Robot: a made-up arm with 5 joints.
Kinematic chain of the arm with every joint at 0, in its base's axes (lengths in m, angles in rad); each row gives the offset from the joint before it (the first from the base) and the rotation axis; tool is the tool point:
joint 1: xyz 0 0 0.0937 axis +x
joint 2: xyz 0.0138 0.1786 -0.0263 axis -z
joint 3: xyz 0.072 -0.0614 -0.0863 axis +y
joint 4: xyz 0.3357 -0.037 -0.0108 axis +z
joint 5: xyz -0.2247 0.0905 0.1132 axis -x
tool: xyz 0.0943 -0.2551 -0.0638
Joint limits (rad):
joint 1: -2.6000..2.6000
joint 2: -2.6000..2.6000
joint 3: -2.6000..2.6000
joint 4: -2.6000..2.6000
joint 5: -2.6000..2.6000
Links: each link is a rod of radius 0.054 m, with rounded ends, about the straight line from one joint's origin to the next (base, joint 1, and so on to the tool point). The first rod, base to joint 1, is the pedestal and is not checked.
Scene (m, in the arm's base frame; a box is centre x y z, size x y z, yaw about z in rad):
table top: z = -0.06
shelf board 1: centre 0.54 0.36 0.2 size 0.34 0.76 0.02 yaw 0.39
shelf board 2: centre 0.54 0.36 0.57 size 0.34 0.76 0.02 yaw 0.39
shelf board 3: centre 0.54 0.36 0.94 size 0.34 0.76 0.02 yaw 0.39
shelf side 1: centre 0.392 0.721 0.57 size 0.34 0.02 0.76 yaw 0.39
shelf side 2: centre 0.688 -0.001 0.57 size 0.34 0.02 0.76 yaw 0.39
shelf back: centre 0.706 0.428 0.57 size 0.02 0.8 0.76 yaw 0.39
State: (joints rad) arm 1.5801 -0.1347 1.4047 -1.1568 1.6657
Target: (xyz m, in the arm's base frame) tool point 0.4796 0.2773 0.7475
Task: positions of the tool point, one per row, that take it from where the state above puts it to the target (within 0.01 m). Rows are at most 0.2 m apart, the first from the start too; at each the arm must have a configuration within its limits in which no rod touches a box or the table.
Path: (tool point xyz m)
1: 0.4044 0.3979 0.4386
2: 0.3122 0.4164 0.4611
3: 0.2227 0.4263 0.4515
4: 0.1457 0.4242 0.4162
5: 0.1773 0.3833 0.5423
6: 0.2137 0.3018 0.6572
7: 0.2542 0.1846 0.7475
8: 0.3220 0.2075 0.7702
9: 0.3993 0.2387 0.7714
10: 0.4796 0.2773 0.7475

